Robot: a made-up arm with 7 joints.
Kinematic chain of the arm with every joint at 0, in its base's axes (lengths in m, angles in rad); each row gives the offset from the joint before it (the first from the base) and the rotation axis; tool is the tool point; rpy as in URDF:
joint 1: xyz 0.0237 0.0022 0.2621 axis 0 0.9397 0.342
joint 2: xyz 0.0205 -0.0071 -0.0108 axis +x
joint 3: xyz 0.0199 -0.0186 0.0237 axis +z
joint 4: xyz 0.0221 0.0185 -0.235 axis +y
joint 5: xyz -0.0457 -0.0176 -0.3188 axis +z
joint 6: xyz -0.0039 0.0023 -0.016 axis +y
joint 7: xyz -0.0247 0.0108 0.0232 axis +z
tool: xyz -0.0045 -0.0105 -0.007 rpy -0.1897 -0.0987 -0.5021
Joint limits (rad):
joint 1: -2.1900..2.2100
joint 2: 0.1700..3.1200
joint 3: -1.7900..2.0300
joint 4: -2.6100..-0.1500
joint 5: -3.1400..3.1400
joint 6: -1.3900..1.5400
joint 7: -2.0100..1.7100
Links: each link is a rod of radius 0.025 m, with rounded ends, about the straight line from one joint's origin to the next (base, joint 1, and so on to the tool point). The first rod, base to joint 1, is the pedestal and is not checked.
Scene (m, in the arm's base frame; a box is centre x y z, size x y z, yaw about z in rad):
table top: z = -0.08
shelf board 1: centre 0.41 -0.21 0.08 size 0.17 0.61 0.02 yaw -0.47
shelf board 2: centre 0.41 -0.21 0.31 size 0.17 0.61 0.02 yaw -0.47
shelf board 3: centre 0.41 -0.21 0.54 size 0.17 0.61 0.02 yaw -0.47
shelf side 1: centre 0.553 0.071 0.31 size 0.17 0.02 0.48 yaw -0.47
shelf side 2: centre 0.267 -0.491 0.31 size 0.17 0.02 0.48 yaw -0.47
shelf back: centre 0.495 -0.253 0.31 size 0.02 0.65 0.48 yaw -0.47
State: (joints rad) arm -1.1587 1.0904 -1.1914 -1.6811 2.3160 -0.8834 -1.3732
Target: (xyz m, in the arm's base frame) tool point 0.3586 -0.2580 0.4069
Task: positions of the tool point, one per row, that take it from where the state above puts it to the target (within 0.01 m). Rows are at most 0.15 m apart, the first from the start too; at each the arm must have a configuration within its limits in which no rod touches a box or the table.
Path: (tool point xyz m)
1: 0.4226 -0.0985 0.1770
2: 0.3764 -0.0693 0.1755
3: 0.3245 -0.0467 0.1749
4: 0.2693 -0.0339 0.1768
5: 0.2905 -0.0901 0.2470
6: 0.2774 -0.1466 0.3271
7: 0.2287 -0.1920 0.4069
8: 0.2716 -0.2105 0.4213
9: 0.3162 -0.2323 0.4213
10: 0.3586 -0.2580 0.4069

